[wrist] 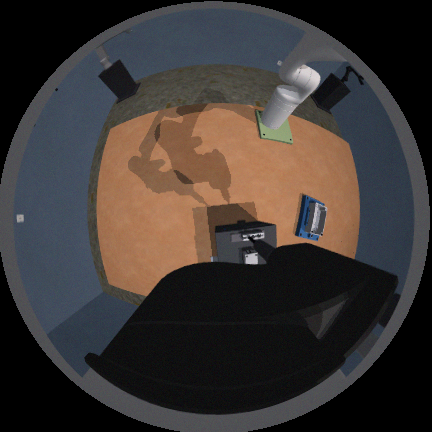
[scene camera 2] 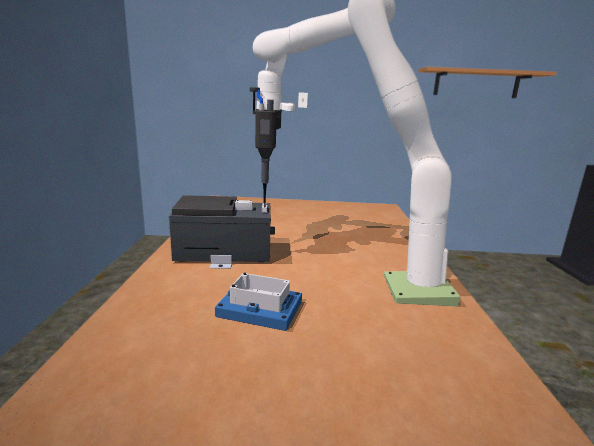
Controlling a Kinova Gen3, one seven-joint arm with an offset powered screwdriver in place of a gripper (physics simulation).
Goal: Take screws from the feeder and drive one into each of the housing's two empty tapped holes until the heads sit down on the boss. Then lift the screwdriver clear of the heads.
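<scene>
My screwdriver (scene camera 2: 264, 204) (wrist: 251, 239) points straight down, its bit tip at the light pick-up rail on top of the dark screw feeder (scene camera 2: 220, 240) (wrist: 225, 245). Whether a screw is on the bit is too small to tell. The light grey open-topped housing (scene camera 2: 255, 298) (wrist: 325, 219) sits in the blue fixture (scene camera 2: 250, 316) (wrist: 303, 221), well away from the bit. Dark spots show at its corners, stronger at the two left ones in the scene view; whether these are screw heads or holes is unclear.
A small grey bracket (scene camera 2: 221, 264) lies in front of the feeder. The arm stands on a green base plate (scene camera 2: 425, 299) (wrist: 282, 136) at the right of the scene view. A wooden shelf (scene camera 2: 487, 71) hangs on the back wall. The screwdriver body covers the lower wrist view.
</scene>
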